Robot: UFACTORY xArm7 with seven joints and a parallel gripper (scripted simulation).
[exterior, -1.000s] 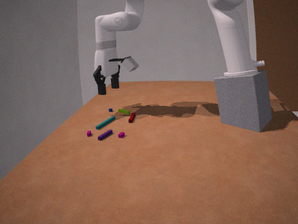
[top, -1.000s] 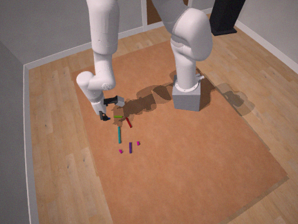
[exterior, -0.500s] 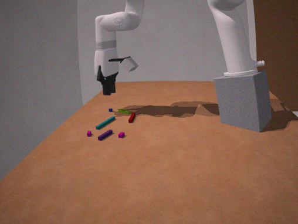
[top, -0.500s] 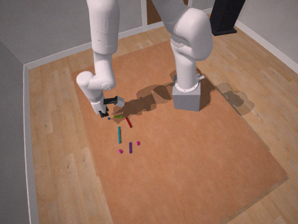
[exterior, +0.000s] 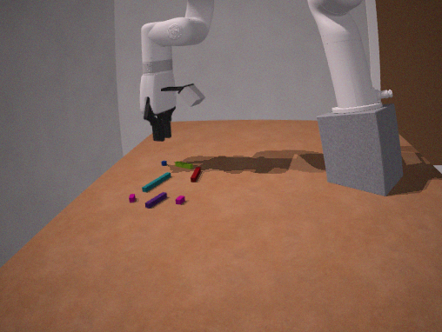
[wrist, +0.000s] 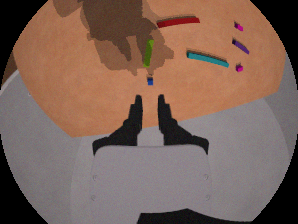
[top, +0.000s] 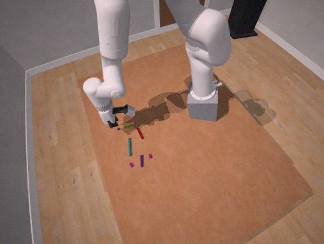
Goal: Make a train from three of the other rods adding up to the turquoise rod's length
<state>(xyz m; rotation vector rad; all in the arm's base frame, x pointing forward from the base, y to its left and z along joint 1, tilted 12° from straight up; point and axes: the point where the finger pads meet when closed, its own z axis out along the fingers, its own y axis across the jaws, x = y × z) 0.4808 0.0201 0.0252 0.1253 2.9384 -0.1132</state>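
Now: the blue rod 80 mm below my hand. From my hand the other things lie so: lime rod (80 mm below, 60 mm behind); then turquoise rod (120 mm to the left, 80 mm below, 50 mm behind); then red rod (110 mm behind, 80 mm below, 60 mm to the left).
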